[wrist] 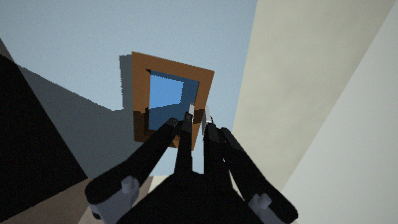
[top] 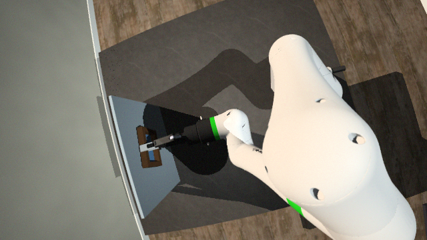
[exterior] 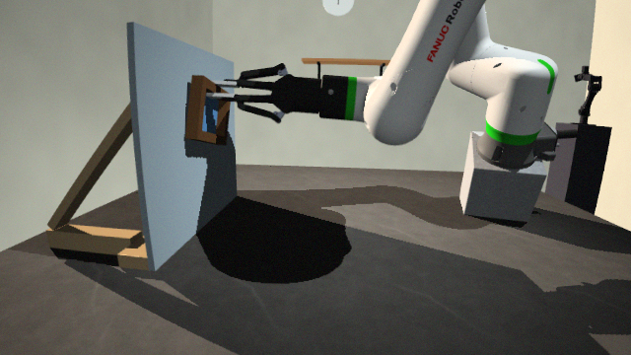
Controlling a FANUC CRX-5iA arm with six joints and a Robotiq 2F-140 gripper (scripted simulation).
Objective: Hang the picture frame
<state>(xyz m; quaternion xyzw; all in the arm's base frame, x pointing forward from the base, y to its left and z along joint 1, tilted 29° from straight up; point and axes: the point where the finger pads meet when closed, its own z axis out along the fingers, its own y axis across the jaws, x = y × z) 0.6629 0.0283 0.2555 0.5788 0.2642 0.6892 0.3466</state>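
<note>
My gripper is now 50 mm above the picture frame, 40 mm short of it and 10 mm to the right of it. Also, from my hand: pale blue wall panel: 110 mm below, 50 mm ahead, 10 mm to the left.
</note>
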